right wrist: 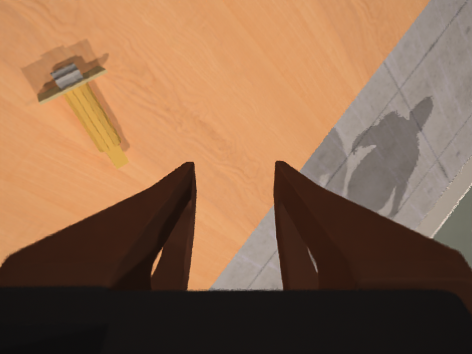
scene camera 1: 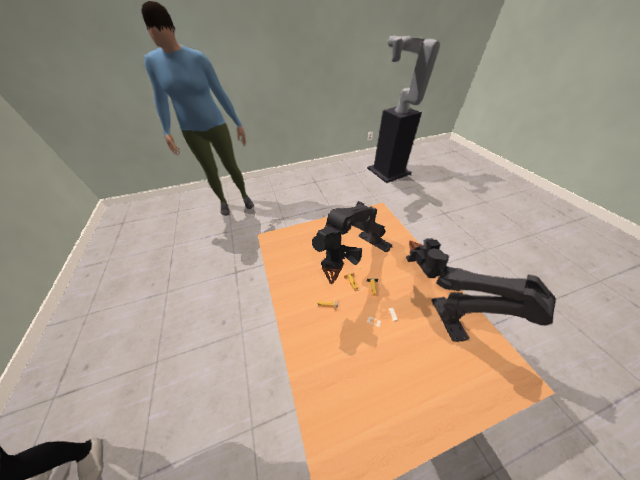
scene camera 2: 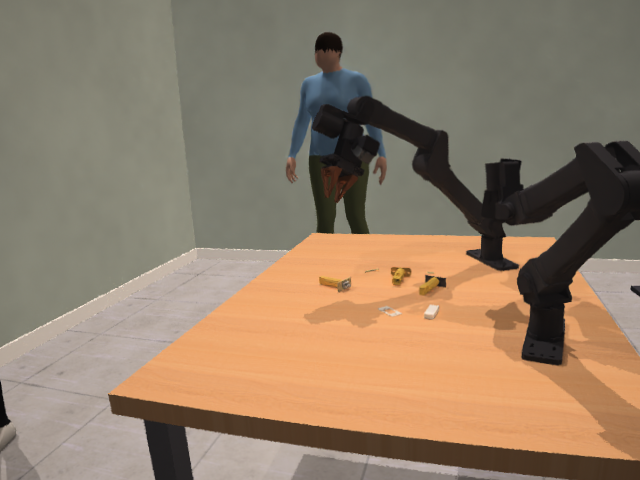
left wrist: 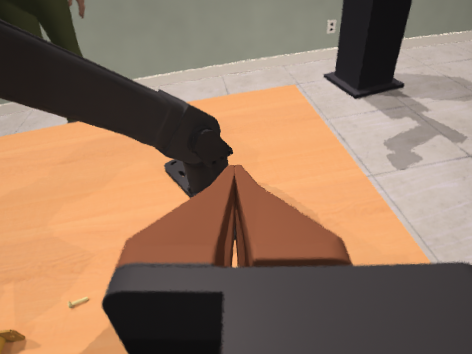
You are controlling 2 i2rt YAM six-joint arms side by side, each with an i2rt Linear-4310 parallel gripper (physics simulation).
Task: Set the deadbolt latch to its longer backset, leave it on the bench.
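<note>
Three yellow latches lie on the bench. One latch with a silver bolt and a square faceplate lies at the left. A brass-plated latch lies in the middle, and a latch with a black plate lies to its right. I cannot tell any backset setting. My right gripper is open and empty, high above the bench, with the silver-bolt latch beyond its fingers at the upper left of the right wrist view. My left gripper is shut and empty, held away from the latches.
A white block and a thin pale plate with openings lie nearer the front of the bench. A small brass screw lies on the wood. A person stands behind the bench.
</note>
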